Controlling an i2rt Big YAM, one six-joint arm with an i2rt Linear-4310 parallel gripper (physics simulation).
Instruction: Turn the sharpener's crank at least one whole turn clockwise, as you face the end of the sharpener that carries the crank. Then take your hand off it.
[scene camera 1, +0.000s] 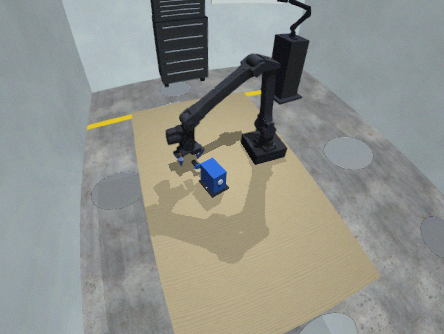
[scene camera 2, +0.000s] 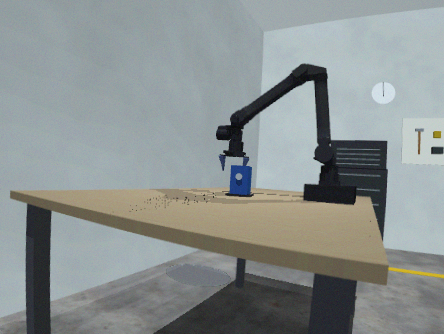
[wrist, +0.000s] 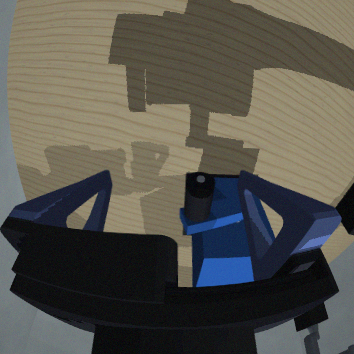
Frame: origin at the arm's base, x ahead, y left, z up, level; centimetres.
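Seen in the pictures: gripper, fingertip midpoint: (scene camera 1: 189, 161) (wrist: 174, 176); arm's base at its link origin: (scene camera 1: 265, 144) (scene camera 2: 328, 184).
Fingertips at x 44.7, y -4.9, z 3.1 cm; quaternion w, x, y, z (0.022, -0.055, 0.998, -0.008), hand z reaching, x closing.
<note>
Offsets run from my fingertips to a thing's middle. "spot": to the spot under its first point. Level surfaces: height alone.
The blue sharpener (scene camera 1: 212, 174) (scene camera 2: 242, 184) (wrist: 225, 272) stands upright on its dark base on the table. Its crank arm (wrist: 215, 223) points left in the wrist view, with the black handle {spot: dx -2.0, dy +1.4, dz +0.6 cm} (wrist: 198, 200) at its outer end. The handle {spot: dx -1.9, dy +2.1, dz +0.5 cm} (scene camera 1: 194, 162) also shows in scene camera 1, on the sharpener's far side; the crank is hidden in scene camera 2. My gripper (scene camera 1: 190, 158) (scene camera 2: 234, 164) (wrist: 174, 176) is wide open and empty, pointing down above the crank end. In the wrist view the handle appears between the fingers, nearer the right finger, which overlaps the sharpener's right side. Contact cannot be told.
The wooden table {dz -10.1 cm} (scene camera 1: 280, 260) (scene camera 2: 300, 225) carries the arm's black base (scene camera 1: 263, 150) (scene camera 2: 330, 193), to the right of the sharpener in both scene views. A dark drawer cabinet (scene camera 1: 182, 50) and a black pedestal (scene camera 1: 289, 67) stand beyond the table.
</note>
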